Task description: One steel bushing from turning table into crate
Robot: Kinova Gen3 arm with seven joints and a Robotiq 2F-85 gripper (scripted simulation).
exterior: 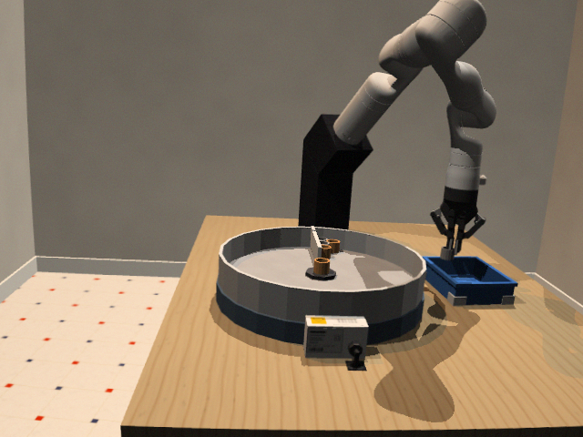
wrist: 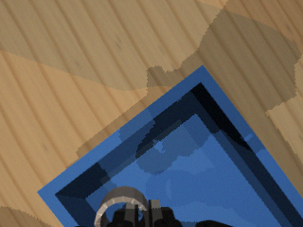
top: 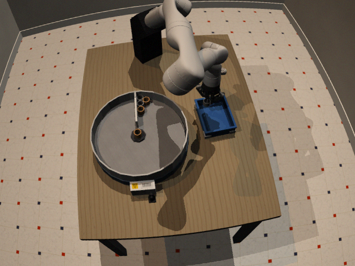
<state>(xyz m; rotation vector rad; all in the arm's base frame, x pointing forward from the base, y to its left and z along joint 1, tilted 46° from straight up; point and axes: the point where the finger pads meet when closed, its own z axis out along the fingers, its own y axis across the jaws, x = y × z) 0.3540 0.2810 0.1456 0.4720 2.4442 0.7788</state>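
Now: hand 30 mm short of the blue crate, 40 mm to the right of it and 70 mm above it. The rest, counted from my hand: turning table 210 mm ahead, 270 mm to the right, 40 mm below.
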